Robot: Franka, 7 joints.
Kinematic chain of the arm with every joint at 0, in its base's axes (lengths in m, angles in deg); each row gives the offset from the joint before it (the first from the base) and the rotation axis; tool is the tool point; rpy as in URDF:
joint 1: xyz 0 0 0.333 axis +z
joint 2: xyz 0 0 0 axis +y
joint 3: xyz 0 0 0.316 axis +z
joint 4: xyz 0.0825 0 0 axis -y
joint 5: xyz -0.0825 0 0.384 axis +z
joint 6: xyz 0 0 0 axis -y
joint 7: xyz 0.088 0 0 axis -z
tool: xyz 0 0 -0.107 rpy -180 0 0
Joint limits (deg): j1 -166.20..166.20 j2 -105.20..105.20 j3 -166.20..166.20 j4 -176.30..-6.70 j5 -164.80..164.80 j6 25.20..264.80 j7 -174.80..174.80
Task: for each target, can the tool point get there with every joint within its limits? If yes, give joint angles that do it. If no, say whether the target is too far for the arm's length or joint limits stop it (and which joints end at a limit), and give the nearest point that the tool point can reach.
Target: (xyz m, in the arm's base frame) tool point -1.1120 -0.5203 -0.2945
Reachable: no: too far | nearest point -0.6919 -0.3237 -0.0574 | short by 0.521 m
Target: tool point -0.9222 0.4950 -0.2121
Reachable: no: too far | nearest point -0.6704 0.3599 -0.0633 | short by 0.322 m
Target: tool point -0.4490 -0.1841 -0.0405
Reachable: yes | joints -23.06 -88.13 -124.24 -108.42 63.36 226.51 62.71
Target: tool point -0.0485 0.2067 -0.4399
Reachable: no: joint limits stop it (at a limit: joint 2) | nearest point -0.0507 0.2161 -0.3572 | short by 0.083 m
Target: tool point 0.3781 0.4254 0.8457
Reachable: yes | joints 80.17 2.71 -25.46 -77.14 -111.16 105.90 18.78
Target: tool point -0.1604 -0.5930 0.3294
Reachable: yes | joints 16.57 -39.25 -123.68 -113.90 98.76 104.87 -36.65
